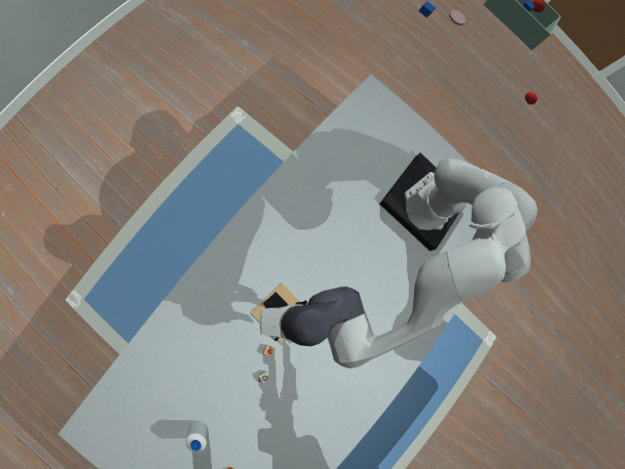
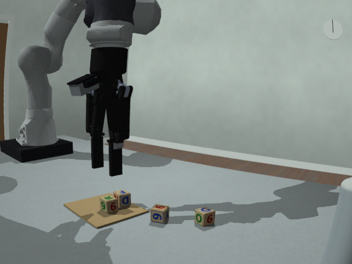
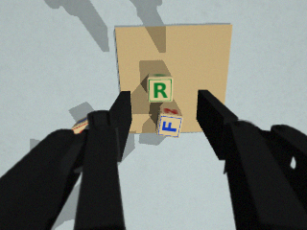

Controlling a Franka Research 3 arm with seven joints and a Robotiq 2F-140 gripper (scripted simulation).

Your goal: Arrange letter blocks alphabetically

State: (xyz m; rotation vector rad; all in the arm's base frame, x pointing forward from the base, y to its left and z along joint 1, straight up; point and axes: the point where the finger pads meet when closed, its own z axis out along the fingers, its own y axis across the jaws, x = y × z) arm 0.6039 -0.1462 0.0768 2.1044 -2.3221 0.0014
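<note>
Right now the tan mat is 12 cm below my hand and 2 cm behind it. From my hand the other things lie so: block: 10 cm below, 5 cm to the left, 1 cm behind.
</note>
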